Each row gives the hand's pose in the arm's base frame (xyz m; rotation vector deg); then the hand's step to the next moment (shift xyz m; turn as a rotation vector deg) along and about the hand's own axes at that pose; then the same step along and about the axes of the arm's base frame.
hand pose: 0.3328 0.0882 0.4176 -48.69 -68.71 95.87
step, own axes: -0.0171 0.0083 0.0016 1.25 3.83 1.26
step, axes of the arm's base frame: 0.0028 -0.0176 -0.0068 -2.60 0.17 -3.32
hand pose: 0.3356 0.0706 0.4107 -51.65 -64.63 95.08
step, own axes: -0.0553 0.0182 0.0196 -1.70 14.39 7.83
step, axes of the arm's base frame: -0.0050 -0.0608 -0.0068 -10.52 -6.28 -11.01
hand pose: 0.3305 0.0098 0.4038 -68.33 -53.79 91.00
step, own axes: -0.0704 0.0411 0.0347 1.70 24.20 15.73
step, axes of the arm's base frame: -0.0342 -0.0811 -0.0103 -20.71 -6.34 -19.15
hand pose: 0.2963 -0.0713 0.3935 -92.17 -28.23 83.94
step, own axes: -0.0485 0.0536 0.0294 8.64 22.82 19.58
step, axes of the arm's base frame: -0.0526 -0.0564 -0.0121 -22.40 1.08 -21.82
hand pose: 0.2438 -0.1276 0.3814 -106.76 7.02 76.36
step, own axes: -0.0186 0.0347 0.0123 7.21 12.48 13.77
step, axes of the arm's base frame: -0.0348 -0.0214 -0.0053 -13.45 3.51 -14.29
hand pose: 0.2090 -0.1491 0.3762 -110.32 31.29 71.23
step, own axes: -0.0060 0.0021 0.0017 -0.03 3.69 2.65
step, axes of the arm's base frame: -0.0050 -0.0003 0.0042 -4.10 -0.19 -1.95
